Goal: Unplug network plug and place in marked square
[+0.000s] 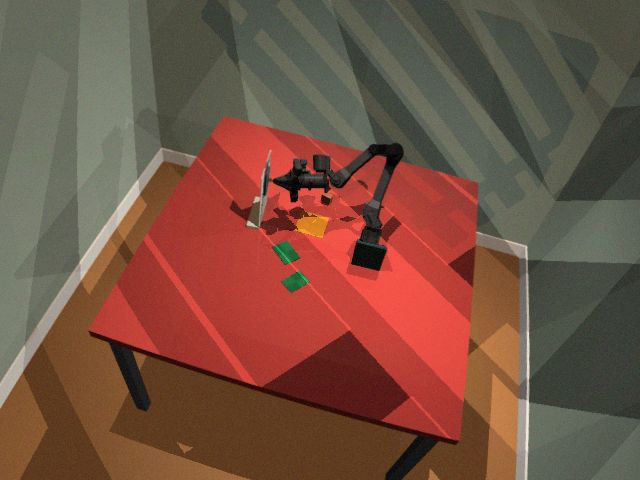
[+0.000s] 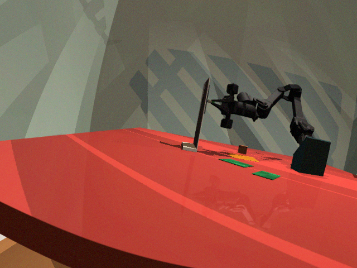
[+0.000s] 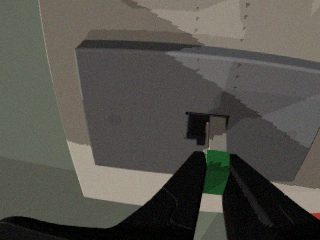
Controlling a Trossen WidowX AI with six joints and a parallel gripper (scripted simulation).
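Right now my gripper tip is 17 cm past the marked square, 1 cm to the right of it and 20 cm above it. Also, from my gripper tip: upright panel: 4 cm ahead, 7 cm below; then network plug: right at my gripper tip.
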